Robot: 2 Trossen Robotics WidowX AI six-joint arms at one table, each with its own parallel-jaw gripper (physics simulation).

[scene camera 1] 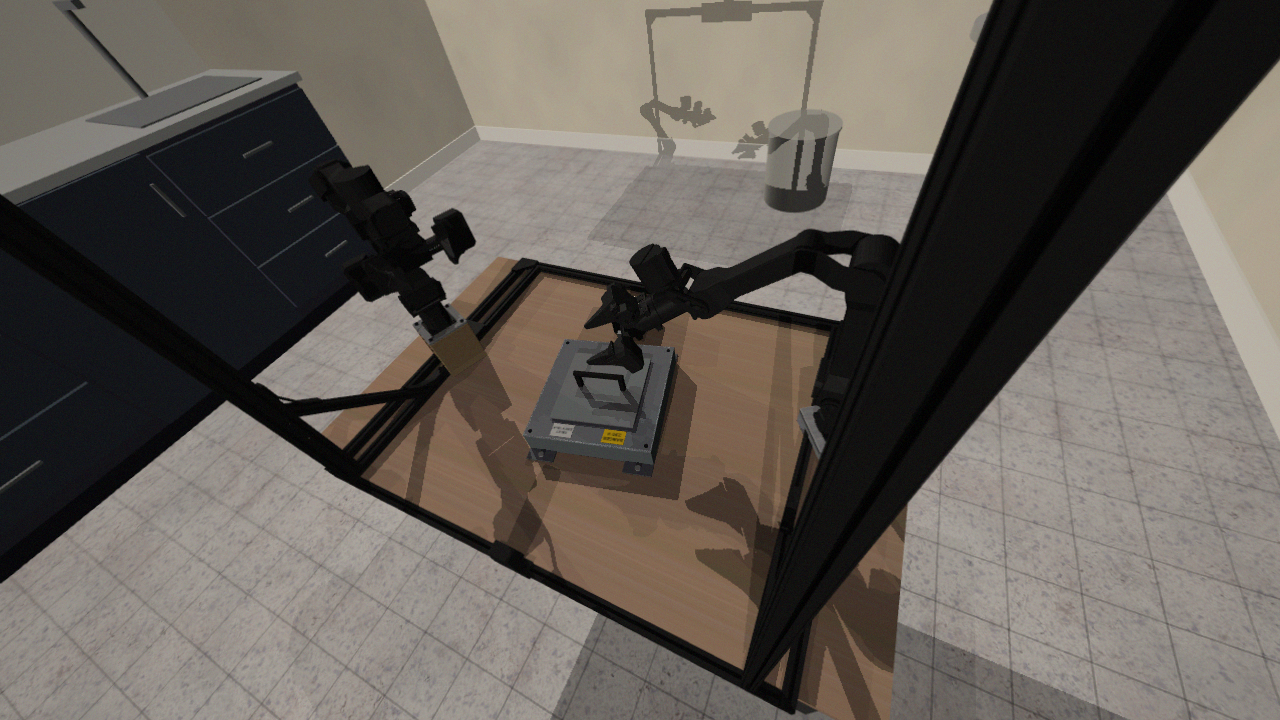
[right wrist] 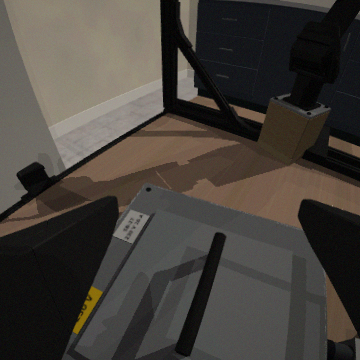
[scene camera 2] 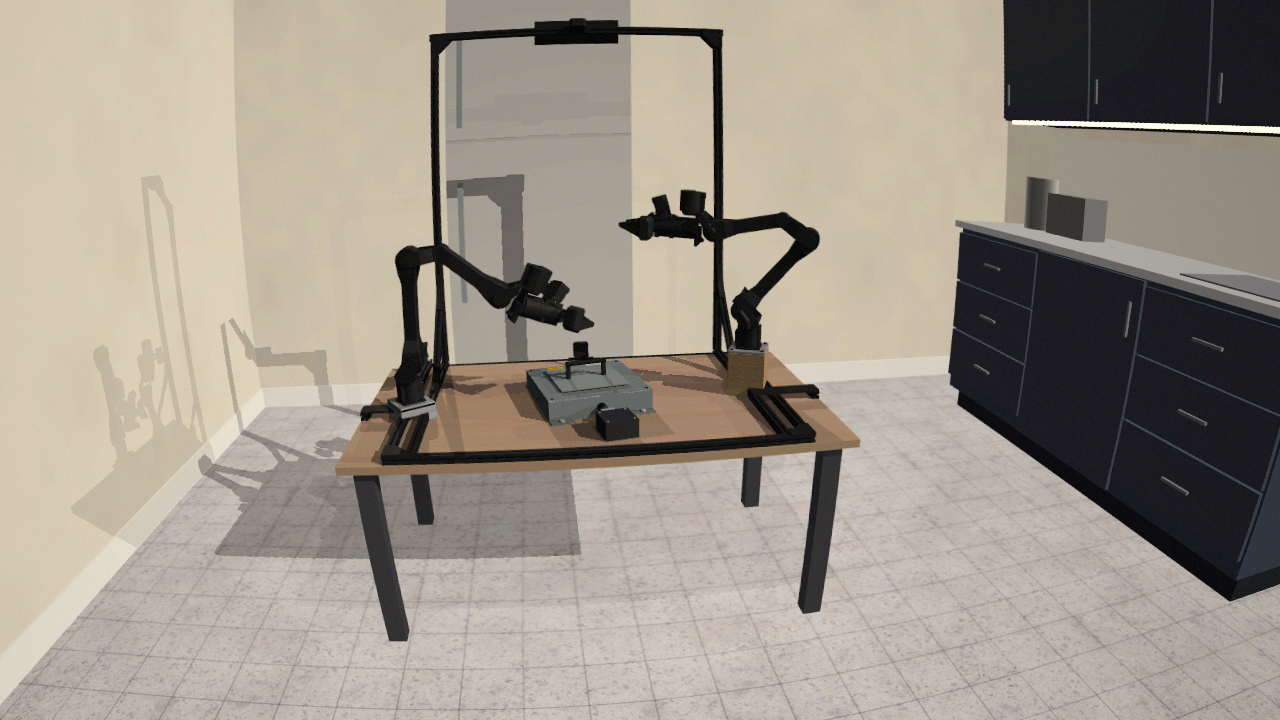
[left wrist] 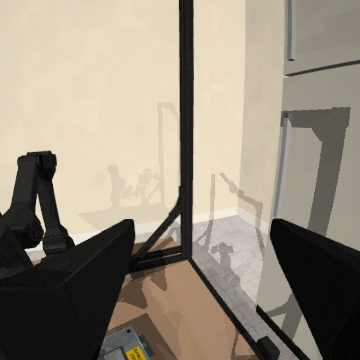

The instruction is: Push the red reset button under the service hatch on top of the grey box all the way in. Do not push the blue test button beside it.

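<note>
The grey box [scene camera 1: 586,449] [scene camera 2: 559,409] [left wrist: 120,342] [right wrist: 175,199] stands on the table. Its service hatch [scene camera 1: 581,410] [scene camera 2: 595,381] [right wrist: 260,310] lies flat and closed on top, with a black handle [scene camera 1: 597,374] [scene camera 2: 585,362] [right wrist: 200,295] upright on it. The red and blue buttons do not show. My right gripper [scene camera 1: 590,342] [scene camera 2: 588,323] [right wrist: 210,206] is wide open and empty, above the hatch and handle; its fingers frame the handle in the right wrist view. My left gripper [scene camera 1: 425,266] [scene camera 2: 623,225] [left wrist: 202,227] is open and empty, high up and away from the box.
A small black box [scene camera 2: 617,423] sits beside the grey box, on the camera's side in scene camera 2. The left arm stands on a wooden block [scene camera 1: 462,351] [scene camera 2: 745,369] [right wrist: 290,132]. Black frame rails edge the table [scene camera 2: 483,431], with upright posts [scene camera 2: 718,179] [left wrist: 186,125].
</note>
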